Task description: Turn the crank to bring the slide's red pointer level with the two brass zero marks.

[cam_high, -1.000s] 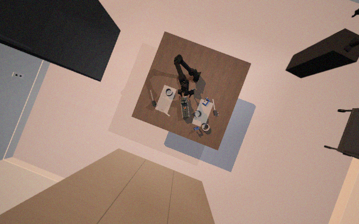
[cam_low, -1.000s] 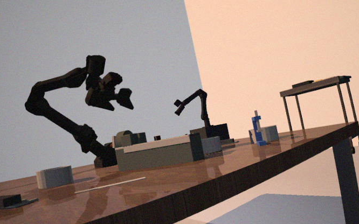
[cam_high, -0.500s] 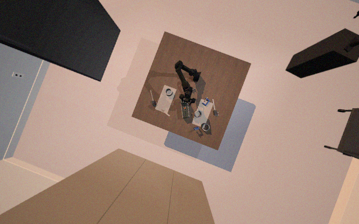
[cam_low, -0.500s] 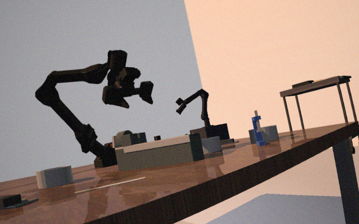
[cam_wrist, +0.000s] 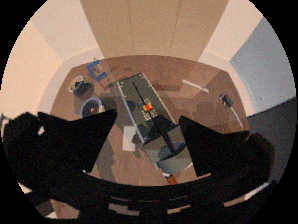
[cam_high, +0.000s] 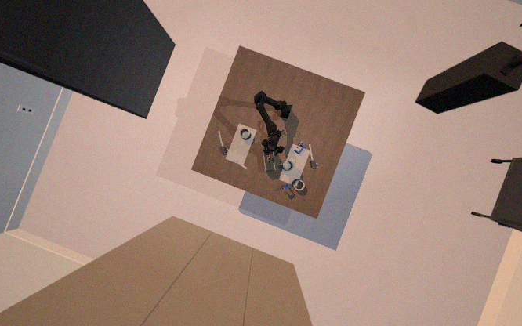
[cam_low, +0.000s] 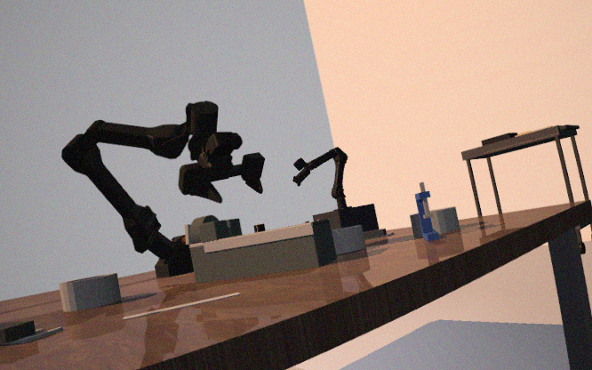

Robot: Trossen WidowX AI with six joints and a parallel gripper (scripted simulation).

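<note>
Right now the crank handle is 130 mm behind my gripper tip, 70 mm to the right of it and 60 mm below it. Round my gripper tip: red pointer (70 mm below, 30 mm ahead, 10 mm to the left); then thin white rod (210 mm ahead, 200 mm to the right, 150 mm below).
</note>
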